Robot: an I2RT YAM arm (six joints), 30 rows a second.
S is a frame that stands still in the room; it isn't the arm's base.
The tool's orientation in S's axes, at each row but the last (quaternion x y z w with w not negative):
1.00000, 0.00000, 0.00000, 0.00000
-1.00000, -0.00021, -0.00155, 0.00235
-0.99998, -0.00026, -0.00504, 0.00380
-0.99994, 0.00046, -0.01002, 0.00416
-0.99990, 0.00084, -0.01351, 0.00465
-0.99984, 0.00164, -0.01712, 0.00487
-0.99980, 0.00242, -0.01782, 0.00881
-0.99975, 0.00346, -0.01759, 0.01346
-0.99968, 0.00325, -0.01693, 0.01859
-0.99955, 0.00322, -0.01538, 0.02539
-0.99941, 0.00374, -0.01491, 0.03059
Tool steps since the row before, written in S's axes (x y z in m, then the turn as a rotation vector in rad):
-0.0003, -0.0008, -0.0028, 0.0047, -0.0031, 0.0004
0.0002, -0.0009, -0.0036, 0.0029, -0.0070, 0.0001
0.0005, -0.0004, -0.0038, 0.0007, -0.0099, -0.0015
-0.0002, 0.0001, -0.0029, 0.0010, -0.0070, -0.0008
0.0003, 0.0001, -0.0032, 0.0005, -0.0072, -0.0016
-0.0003, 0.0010, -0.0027, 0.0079, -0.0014, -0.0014
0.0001, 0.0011, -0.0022, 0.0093, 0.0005, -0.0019
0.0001, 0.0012, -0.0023, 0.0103, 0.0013, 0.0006
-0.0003, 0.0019, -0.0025, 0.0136, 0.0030, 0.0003
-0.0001, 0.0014, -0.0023, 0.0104, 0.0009, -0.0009
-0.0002, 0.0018, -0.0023, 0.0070, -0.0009, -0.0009
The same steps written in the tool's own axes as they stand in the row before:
-0.0003, 0.0008, 0.0028, 0.0047, 0.0031, -0.0004
0.0002, 0.0009, 0.0036, 0.0029, 0.0070, -0.0001
0.0005, 0.0004, 0.0038, 0.0007, 0.0099, 0.0014
-0.0003, -0.0001, 0.0029, 0.0010, 0.0070, 0.0008
0.0002, -0.0001, 0.0032, 0.0005, 0.0072, 0.0015
-0.0004, -0.0010, 0.0027, 0.0079, 0.0014, 0.0017
0.0000, -0.0011, 0.0022, 0.0092, -0.0005, 0.0022
0.0000, -0.0011, 0.0023, 0.0103, -0.0014, -0.0002
-0.0004, -0.0018, 0.0026, 0.0136, -0.0031, 0.0003
-0.0002, -0.0013, 0.0024, 0.0104, -0.0009, 0.0013
-0.0003, -0.0017, 0.0024, 0.0070, 0.0009, 0.0011

